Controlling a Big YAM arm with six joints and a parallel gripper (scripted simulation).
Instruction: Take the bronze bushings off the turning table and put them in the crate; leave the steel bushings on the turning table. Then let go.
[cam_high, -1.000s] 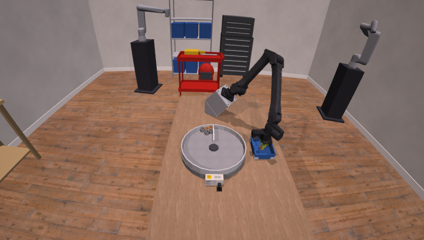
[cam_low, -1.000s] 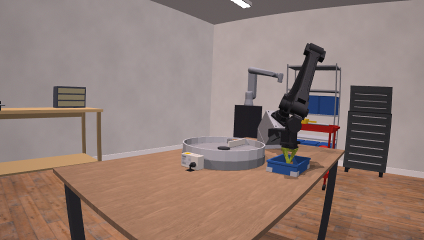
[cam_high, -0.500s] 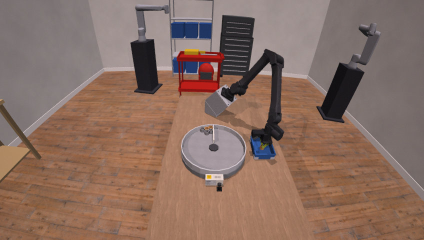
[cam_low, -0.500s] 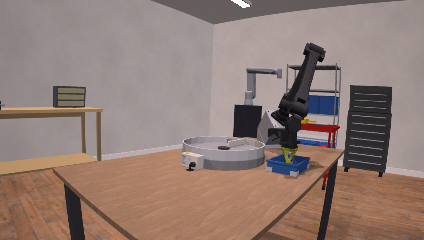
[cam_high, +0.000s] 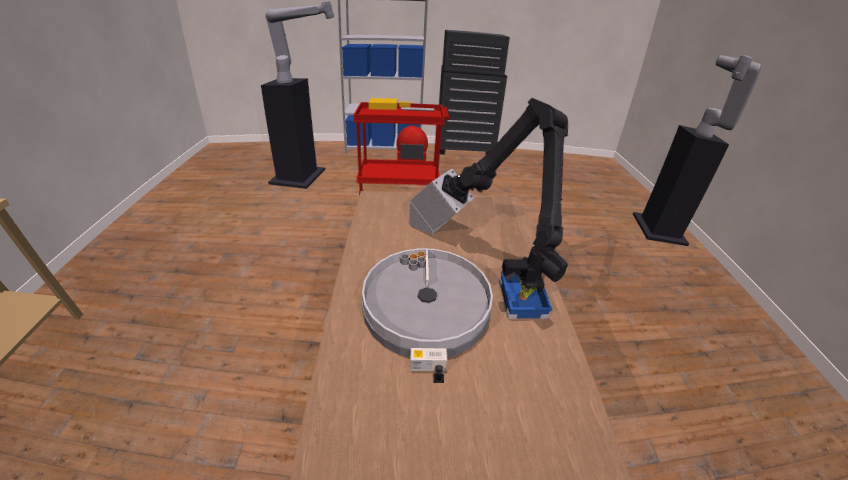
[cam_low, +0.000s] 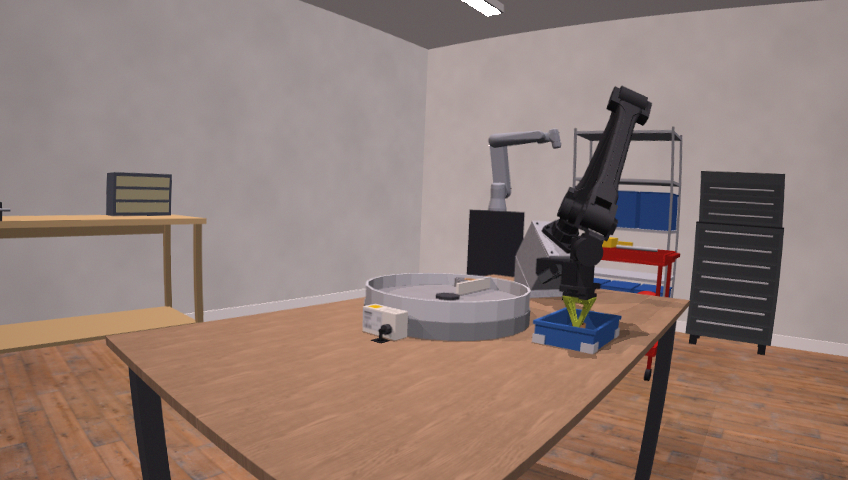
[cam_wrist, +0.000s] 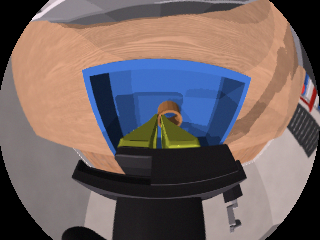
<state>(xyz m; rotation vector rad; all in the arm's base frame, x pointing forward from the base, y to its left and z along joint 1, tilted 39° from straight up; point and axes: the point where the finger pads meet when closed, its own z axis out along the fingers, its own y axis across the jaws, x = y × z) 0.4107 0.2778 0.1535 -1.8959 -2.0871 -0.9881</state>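
Right now my hand is 1 cm past the crate and 1 cm above it. Round my hand: turning table 34 cm to the right, 9 cm ahead, 1 cm above.
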